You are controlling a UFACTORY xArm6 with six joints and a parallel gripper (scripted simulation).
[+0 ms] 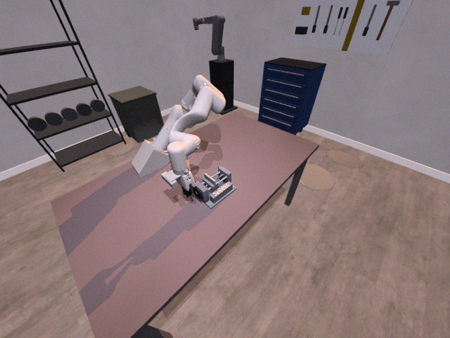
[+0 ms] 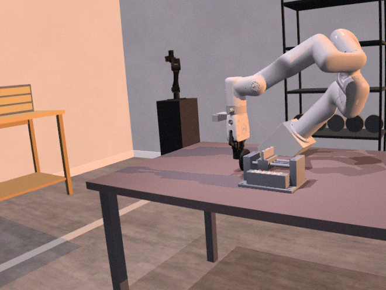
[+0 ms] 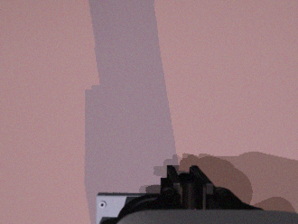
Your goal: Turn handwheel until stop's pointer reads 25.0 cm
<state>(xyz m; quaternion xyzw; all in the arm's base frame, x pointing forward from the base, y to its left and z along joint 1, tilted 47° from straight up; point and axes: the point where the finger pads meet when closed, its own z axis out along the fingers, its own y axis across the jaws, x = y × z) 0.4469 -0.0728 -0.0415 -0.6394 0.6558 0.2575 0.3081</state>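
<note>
The black handwheel lies 20 mm to the left of my hand, 10 mm below it and 10 mm ahead of it. Also, from my hand: sliding stop block 130 mm to the left, 30 mm ahead.
</note>
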